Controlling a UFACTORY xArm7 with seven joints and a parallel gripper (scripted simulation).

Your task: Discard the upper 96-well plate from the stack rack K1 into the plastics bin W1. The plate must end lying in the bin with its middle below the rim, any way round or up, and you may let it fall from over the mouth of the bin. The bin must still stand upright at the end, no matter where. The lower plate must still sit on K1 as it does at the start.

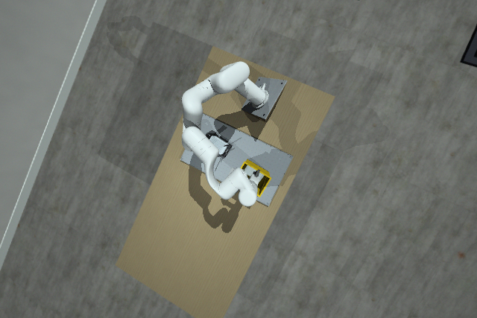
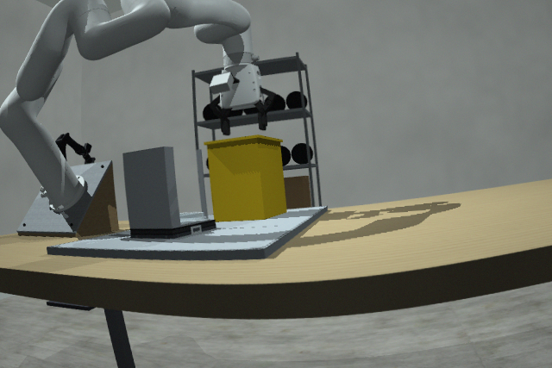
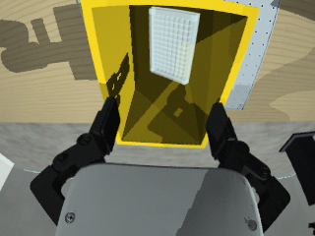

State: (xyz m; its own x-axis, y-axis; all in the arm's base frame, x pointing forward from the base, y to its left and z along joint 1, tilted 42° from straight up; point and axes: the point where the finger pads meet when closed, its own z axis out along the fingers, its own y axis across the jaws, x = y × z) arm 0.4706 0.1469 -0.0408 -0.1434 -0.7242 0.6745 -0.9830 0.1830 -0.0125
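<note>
The yellow plastics bin W1 lies 12 cm below my hand. Also, from my hand: grey rack wall: 10 cm behind, 37 cm to the right, 12 cm below.
</note>
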